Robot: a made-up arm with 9 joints. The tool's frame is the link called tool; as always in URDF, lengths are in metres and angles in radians. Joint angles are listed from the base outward.
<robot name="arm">
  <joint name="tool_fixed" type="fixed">
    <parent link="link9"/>
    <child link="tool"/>
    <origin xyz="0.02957 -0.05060 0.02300" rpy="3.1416 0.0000 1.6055"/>
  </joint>
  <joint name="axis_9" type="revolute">
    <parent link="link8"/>
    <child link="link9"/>
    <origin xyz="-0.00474 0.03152 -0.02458" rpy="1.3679 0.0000 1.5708"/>
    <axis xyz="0 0 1"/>
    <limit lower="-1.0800" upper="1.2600"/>
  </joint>
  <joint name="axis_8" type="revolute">
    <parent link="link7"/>
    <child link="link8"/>
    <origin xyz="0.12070 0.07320 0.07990" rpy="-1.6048 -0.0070 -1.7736"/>
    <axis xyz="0 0 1"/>
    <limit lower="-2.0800" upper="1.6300"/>
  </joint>
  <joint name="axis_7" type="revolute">
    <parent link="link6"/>
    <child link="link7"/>
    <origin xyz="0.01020 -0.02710 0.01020" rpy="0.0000 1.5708 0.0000"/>
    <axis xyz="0 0 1"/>
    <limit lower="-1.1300" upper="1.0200"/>
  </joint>
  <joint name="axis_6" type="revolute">
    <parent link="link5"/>
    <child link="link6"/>
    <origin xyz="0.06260 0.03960 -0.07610" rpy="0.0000 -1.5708 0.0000"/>
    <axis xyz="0 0 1"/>
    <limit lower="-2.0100" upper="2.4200"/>
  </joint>
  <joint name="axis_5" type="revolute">
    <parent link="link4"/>
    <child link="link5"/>
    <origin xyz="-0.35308 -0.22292 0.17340" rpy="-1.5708 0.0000 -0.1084"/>
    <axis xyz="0 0 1"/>
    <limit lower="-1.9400" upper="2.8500"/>
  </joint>
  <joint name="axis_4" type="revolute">
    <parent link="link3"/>
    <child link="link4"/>
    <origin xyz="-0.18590 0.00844 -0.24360" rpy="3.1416 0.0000 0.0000"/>
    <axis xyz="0 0 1"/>
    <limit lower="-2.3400" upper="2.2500"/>
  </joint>
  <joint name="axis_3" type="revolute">
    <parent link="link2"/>
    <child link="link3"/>
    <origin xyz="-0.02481 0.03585 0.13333" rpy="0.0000 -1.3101 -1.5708"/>
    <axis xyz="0 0 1"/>
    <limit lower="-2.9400" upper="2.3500"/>
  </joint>
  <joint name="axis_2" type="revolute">
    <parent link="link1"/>
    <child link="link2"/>
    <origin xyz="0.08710 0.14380 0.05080" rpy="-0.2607 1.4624 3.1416"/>
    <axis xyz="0 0 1"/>
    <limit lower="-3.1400" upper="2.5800"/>
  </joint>
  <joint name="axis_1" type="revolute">
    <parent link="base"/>
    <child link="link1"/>
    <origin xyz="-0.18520 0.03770 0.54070" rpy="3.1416 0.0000 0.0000"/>
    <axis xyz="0 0 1"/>
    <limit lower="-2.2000" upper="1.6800"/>
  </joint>
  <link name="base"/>
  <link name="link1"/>
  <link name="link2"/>
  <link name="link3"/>
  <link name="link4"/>
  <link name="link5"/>
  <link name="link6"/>
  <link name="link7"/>
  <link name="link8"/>
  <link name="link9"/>
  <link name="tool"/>
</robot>
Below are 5 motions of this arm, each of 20 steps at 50 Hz.
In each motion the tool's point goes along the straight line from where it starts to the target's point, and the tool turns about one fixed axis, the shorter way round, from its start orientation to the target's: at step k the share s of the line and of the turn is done. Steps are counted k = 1, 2, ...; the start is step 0. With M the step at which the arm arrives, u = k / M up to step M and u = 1 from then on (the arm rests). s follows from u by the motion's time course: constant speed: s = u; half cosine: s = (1 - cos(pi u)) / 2; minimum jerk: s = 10 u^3 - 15 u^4 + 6 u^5.
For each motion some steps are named. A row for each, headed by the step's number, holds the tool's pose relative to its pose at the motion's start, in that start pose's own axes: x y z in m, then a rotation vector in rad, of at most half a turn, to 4 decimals.
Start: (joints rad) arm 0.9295 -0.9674 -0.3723 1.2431 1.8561 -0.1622 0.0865 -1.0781 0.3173
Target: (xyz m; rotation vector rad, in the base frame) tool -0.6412 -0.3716 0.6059 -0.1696 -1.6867 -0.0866
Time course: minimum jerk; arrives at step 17
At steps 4, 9, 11, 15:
4: 0.0070 -0.0123 -0.0175 0.0116 0.0037 -0.0169
9: 0.0436 -0.0769 -0.1096 0.0728 0.0230 -0.1060
11: 0.0597 -0.1053 -0.1502 0.0997 0.0315 -0.1452
15: 0.0774 -0.1367 -0.1949 0.1294 0.0409 -0.1883

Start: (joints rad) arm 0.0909 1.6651 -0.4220 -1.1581 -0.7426 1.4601 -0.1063 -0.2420 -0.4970
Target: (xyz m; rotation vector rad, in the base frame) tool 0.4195 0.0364 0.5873 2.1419 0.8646 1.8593
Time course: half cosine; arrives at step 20
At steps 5, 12, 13, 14, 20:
5: -0.0174 -0.0248 0.0113 -0.0024 -0.0321 -0.0439
12: -0.0779 -0.1107 0.0505 -0.0107 -0.1436 -0.1963
13: -0.0866 -0.1229 0.0560 -0.0119 -0.1595 -0.2180
14: -0.0945 -0.1342 0.0612 -0.0130 -0.1741 -0.2381
20: -0.1191 -0.1691 0.0771 -0.0164 -0.2194 -0.2999

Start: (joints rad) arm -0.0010 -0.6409 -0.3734 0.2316 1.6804 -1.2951 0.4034 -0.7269 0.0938
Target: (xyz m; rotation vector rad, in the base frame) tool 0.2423 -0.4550 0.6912 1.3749 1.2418 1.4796
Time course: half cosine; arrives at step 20
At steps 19, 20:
19: 0.1820 -0.1532 0.1728 0.1843 0.5168 -0.2325
20: 0.1831 -0.1541 0.1739 0.1854 0.5200 -0.2340

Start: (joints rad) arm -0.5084 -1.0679 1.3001 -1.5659 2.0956 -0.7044 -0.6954 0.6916 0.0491
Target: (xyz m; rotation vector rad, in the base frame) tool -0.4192 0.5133 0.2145 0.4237 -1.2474 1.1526
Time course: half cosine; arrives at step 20
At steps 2, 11, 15, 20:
2: 0.0102 -0.0025 -0.0009 -0.0036 -0.0047 -0.0059
11: 0.2400 -0.0586 -0.0222 -0.0860 -0.1114 -0.1392
15: 0.3543 -0.0865 -0.0328 -0.1269 -0.1644 -0.2055
20: 0.4151 -0.1014 -0.0384 -0.1486 -0.1927 -0.2408

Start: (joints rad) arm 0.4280 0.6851 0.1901 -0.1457 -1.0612 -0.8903 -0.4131 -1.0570 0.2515
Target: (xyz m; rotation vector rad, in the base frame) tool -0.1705 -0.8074 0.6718 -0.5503 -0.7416 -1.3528
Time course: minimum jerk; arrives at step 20
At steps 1, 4, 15, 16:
1: 0.0001 -0.0004 -0.0001 -0.0004 0.0005 0.0004
4: 0.0030 -0.0218 -0.0042 -0.0179 0.0267 0.0187
15: 0.0468 -0.3372 -0.0646 -0.2773 0.4135 0.2893
16: 0.0492 -0.3543 -0.0679 -0.2914 0.4345 0.3040

